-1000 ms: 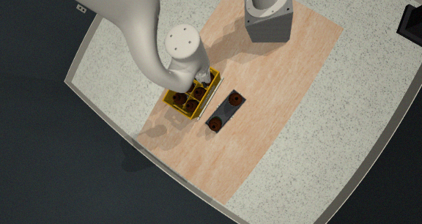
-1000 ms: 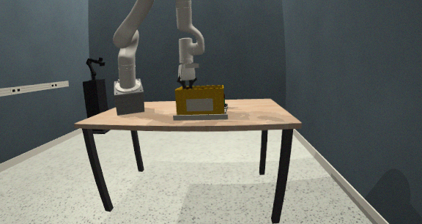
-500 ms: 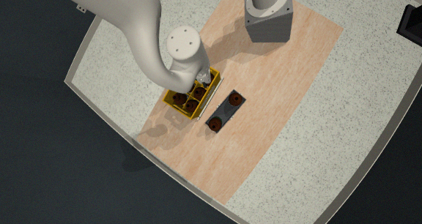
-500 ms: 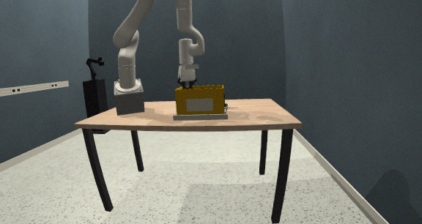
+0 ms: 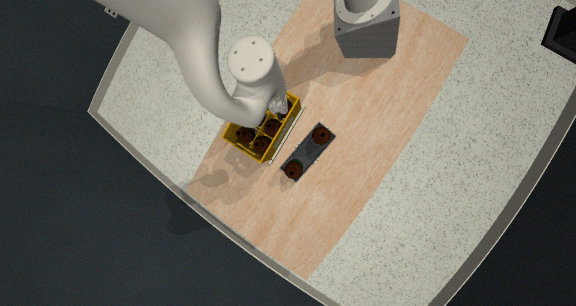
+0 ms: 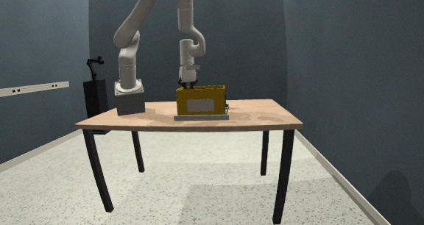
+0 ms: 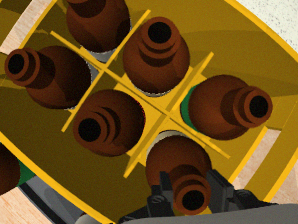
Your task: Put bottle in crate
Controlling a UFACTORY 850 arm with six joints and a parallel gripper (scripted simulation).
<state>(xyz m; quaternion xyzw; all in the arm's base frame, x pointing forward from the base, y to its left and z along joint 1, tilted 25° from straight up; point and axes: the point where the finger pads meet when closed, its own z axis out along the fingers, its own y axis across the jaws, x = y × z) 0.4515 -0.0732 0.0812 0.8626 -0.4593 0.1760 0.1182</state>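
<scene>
The brown bottle is 70 mm below my hand. From my hand the other things lie so: dark tray 120 mm ahead, 170 mm to the left, 150 mm below; then yellow crate 80 mm ahead, 50 mm to the right, 80 mm below.
</scene>
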